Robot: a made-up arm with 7 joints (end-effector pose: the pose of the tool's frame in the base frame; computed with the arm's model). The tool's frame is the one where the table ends.
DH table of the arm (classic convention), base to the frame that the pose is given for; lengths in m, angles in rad. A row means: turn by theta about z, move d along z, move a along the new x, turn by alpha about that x. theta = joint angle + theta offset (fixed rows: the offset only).
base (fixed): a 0.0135; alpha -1.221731; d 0.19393; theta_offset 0
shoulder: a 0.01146; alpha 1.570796; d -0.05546; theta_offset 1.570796
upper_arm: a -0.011; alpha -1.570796; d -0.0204; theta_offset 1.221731
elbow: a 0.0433; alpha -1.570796; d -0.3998; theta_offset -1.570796
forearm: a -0.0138; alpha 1.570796; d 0.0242; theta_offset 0
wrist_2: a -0.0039; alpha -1.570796; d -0.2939; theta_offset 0
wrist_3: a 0.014; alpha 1.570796; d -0.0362; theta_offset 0
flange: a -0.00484; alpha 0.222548; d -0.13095; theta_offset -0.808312
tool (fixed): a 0; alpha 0; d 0.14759; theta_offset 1.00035
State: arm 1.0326 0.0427 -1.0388 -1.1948 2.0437 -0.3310 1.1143
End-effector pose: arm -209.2 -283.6 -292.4 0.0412 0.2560 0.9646 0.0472
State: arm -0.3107 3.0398 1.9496 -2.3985 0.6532 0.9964 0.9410
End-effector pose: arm -127.5 -217.4 304.4 -0.0473 0.7828 0.5970 0.1694
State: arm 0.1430 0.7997 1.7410 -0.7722 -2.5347 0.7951 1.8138
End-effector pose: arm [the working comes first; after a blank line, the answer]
Working (the frame after each row of the table, in the pose's form):
after base (fixed): 13.5 0.0 193.9 -0.5736 0.0000 0.0000 0.8192
after shoulder: 11.9 -48.2 164.3 0.1137 0.7443 0.1312 0.6448
after upper_arm: -9.0 -56.9 159.2 0.3250 -0.2241 0.6471 0.6522
after elbow: -64.9 258.0 -84.6 -0.2051 -0.6725 0.3177 0.6361
after forearm: -89.0 254.1 -98.1 0.5460 -0.4565 0.5339 0.4566
after wrist_2: -139.9 543.5 -91.1 -0.0333 0.4673 0.0767 0.8801
after wrist_3: -165.8 549.7 -119.3 0.6590 0.6048 -0.0228 0.4466
after flange: -236.6 627.8 -41.6 0.9082 0.2328 0.1704 0.3034

-170.1 558.2 -153.4 0.9085 -0.2313 0.2950 0.1845
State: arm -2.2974 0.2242 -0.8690 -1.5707 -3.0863 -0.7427 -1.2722
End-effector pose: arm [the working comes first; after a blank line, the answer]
Working (the frame after each row of the table, in the pose's form):
after base (fixed): 13.5 0.0 193.9 -0.5736 0.0000 0.0000 0.8192
after shoulder: 22.1 -54.7 182.1 0.1623 -0.3500 -0.0617 0.9205
after upper_arm: 34.6 -59.4 163.2 -0.5946 -0.6594 0.1364 0.4393
after elbow: 309.4 -233.4 399.7 0.0960 -0.2966 -0.8137 0.4907
after forearm: 308.9 -228.7 427.1 -0.0348 0.7525 0.5519 0.3577
after wrist_2: 158.9 -478.8 464.7 0.9297 -0.2321 0.2520 0.1355
after wrist_3: 156.9 -461.0 499.2 -0.8261 -0.2168 -0.0457 0.5182
after flange: 180.3 -576.6 556.4 -0.2048 -0.8693 -0.3759 0.2471

139.6 -465.2 468.6 -0.5966 -0.6646 -0.2113 0.3971
